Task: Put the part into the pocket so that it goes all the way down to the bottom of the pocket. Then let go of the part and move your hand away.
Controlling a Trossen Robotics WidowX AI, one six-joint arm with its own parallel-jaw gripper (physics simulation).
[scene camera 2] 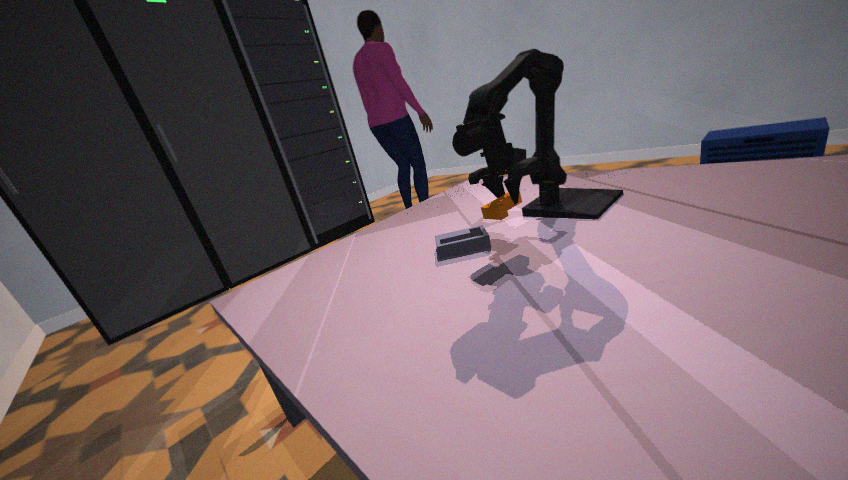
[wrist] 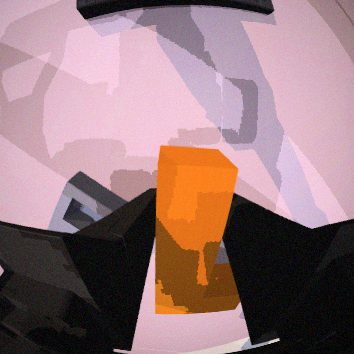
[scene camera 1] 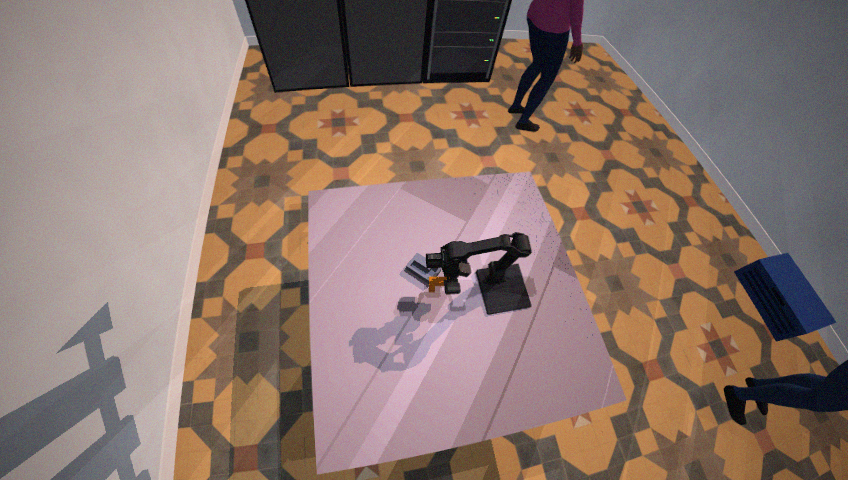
Labels:
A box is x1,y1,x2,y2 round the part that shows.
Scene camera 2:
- gripper: [468,140,541,203]
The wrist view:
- gripper: [0,188,353,353]
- orange block: [155,145,239,313], held by the gripper

